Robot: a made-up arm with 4 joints. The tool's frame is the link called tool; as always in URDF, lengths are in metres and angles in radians. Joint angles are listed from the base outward.
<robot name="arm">
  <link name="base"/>
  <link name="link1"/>
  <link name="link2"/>
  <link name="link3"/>
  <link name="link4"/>
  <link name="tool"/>
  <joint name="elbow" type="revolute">
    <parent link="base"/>
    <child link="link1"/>
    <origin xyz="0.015 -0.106 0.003"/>
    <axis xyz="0 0 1"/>
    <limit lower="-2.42" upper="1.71"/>
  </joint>
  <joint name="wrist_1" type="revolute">
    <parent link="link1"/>
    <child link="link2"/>
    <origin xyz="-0.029 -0.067 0.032" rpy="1.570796 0 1.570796"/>
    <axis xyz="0 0 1"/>
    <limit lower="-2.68" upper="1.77"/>
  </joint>
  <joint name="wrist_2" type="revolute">
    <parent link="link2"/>
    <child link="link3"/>
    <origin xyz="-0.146 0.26 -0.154"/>
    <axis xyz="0 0 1"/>
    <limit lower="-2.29" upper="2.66"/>
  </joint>
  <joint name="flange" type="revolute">
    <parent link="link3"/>
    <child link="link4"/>
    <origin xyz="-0.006 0.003 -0.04" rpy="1.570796 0 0"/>
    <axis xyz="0 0 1"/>
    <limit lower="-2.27" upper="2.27"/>
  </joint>
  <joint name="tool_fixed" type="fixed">
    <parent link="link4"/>
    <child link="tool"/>
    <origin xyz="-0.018 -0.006 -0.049" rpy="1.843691 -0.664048 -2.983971"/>
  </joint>
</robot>
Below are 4 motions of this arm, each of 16 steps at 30 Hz.
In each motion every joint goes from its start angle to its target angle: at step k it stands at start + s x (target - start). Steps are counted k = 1, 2, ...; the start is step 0. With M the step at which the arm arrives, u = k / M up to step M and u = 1 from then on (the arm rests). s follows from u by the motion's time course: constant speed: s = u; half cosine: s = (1 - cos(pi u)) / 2; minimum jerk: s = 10 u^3 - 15 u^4 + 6 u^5.
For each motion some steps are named. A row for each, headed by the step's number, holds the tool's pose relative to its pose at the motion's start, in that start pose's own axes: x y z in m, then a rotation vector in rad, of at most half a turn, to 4 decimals.
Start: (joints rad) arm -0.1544 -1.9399 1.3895 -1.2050
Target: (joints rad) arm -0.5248 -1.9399 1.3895 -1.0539
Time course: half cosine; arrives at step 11
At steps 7, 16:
7: 0.0163 -0.0239 0.0759 0.1445 0.3259 0.0284
16: 0.0286 -0.0352 0.1051 0.2010 0.4621 0.0376

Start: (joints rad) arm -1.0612 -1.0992 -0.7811 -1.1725
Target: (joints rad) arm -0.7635 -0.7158 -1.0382 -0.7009
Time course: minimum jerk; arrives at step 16
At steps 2, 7, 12, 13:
2: 0.0013 0.0022 -0.0014 0.0088 0.0036 -0.0039
7: 0.0347 0.0532 -0.0282 0.2140 0.0835 -0.0841
12: 0.0904 0.1252 -0.0461 0.5071 0.1836 -0.1646
13: 0.0969 0.1327 -0.0466 0.5388 0.1936 -0.1709

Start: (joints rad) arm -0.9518 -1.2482 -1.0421 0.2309
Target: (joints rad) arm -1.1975 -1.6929 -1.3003 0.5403
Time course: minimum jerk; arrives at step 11
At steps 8, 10, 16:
8: -0.1286 -0.0739 0.0574 0.2091 -0.2233 -0.5438
10: -0.1476 -0.0792 0.0638 0.2481 -0.2705 -0.6053
16: -0.1486 -0.0794 0.0641 0.2502 -0.2731 -0.6084

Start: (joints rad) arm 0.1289 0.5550 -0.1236 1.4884
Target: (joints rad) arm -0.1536 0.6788 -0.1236 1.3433
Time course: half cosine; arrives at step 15
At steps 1, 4, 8, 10, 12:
1: 0.0012 -0.0003 -0.0001 -0.0004 0.0021 0.0006
4: 0.0185 -0.0042 -0.0019 -0.0058 0.0317 0.0105
8: 0.0623 -0.0131 -0.0098 -0.0190 0.1051 0.0407
10: 0.0849 -0.0171 -0.0158 -0.0253 0.1421 0.0593
12: 0.1026 -0.0199 -0.0214 -0.0299 0.1706 0.0753

